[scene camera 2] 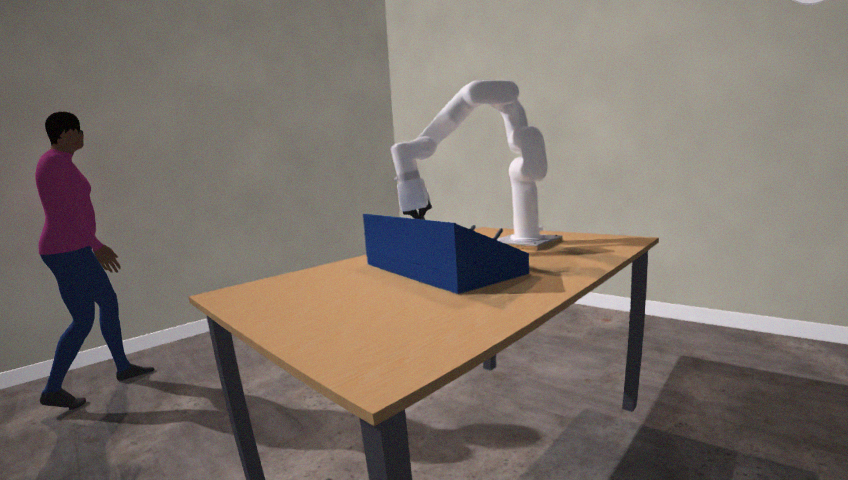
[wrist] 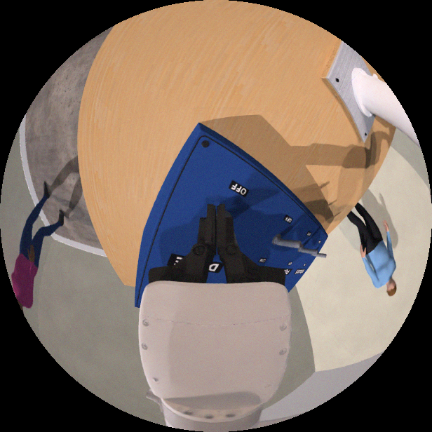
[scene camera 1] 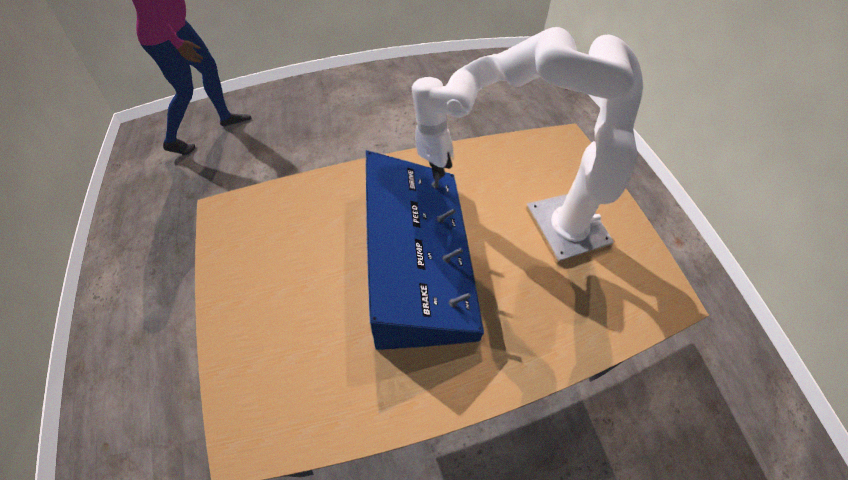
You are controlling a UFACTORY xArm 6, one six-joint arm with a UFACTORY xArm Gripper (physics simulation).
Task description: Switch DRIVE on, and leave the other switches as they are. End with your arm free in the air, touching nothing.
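Frame: origin at the arm's base, x ahead, y left, z up, level; centimetres.
Seen in the pictures: gripper, fingertip midpoint: (scene camera 1: 439, 176); arm's base, origin of the base link: (scene camera 2: 526, 238) (scene camera 1: 570, 224).
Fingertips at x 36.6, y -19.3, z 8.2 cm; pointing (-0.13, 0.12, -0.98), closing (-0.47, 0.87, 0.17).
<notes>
Offsets run from my fingertips to a thing's top centre. "pt": to the spot under its first point. Level surfaces: height alone.
A sloped blue panel (scene camera 1: 392, 267) (scene camera 2: 410, 249) (wrist: 172, 200) stands on the table. In scene camera 1 its rows read DRIVE @[pt dx +8.2, dy +0.9, dz +1.8 cm] (scene camera 1: 411, 179), FEED @[pt dx +10.2, dy +12.8, dz +1.8 cm] (scene camera 1: 415, 214), PUMP @[pt dx +12.0, dy +24.6, dz +1.7 cm] (scene camera 1: 420, 254) and BRAKE @[pt dx +14.0, dy +36.2, dz +1.7 cm] (scene camera 1: 425, 299). The FEED lever @[dx +2.0, dy +13.9, dz +2.6 cm] (scene camera 1: 446, 215) (wrist: 286, 242), PUMP lever @[dx +4.0, dy +25.8, dz +2.6 cm] (scene camera 1: 452, 255) and BRAKE lever @[dx +5.9, dy +37.6, dz +2.6 cm] (scene camera 1: 460, 300) lean toward their OFF labels. My gripper (scene camera 1: 437, 183) (wrist: 216, 213) is shut and empty, its fingertips low over the DRIVE row, beside the DRIVE OFF label (wrist: 238, 188). The DRIVE lever is hidden by the fingers, so its position and any contact cannot be told. The panel hides the fingertips in scene camera 2.
The arm's base plate (scene camera 1: 542, 220) (wrist: 345, 75) is on the wooden table @[dz -10.3 cm] (scene camera 1: 267, 297) (scene camera 2: 333, 315), on the panel's lever side. A person in magenta (scene camera 1: 160, 20) (scene camera 2: 62, 202) (wrist: 25, 280) stands on the floor beyond the table. A person in light blue (wrist: 382, 265) shows in the wrist view.
</notes>
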